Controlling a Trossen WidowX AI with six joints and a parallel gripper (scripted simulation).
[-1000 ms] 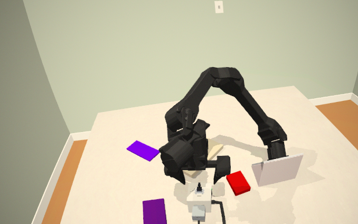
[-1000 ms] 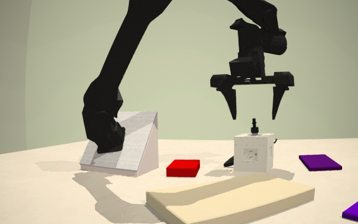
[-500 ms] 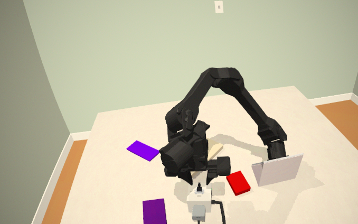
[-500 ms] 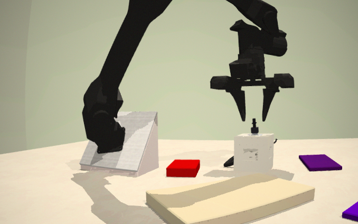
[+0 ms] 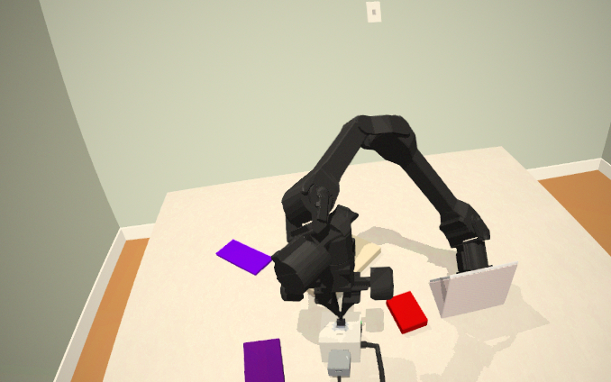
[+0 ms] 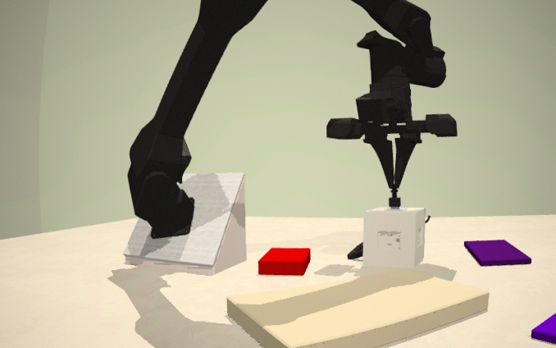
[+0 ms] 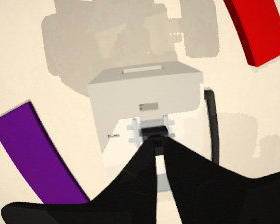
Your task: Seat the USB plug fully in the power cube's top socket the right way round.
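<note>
Now: the USB plug 1 cm below my gripper tip. Round my gripper tip: socket (1 cm to the left, 4 cm below); then cream board (4 cm behind, 24 cm to the right, 10 cm below); then red block (15 cm behind, 3 cm to the right, 10 cm below).
</note>
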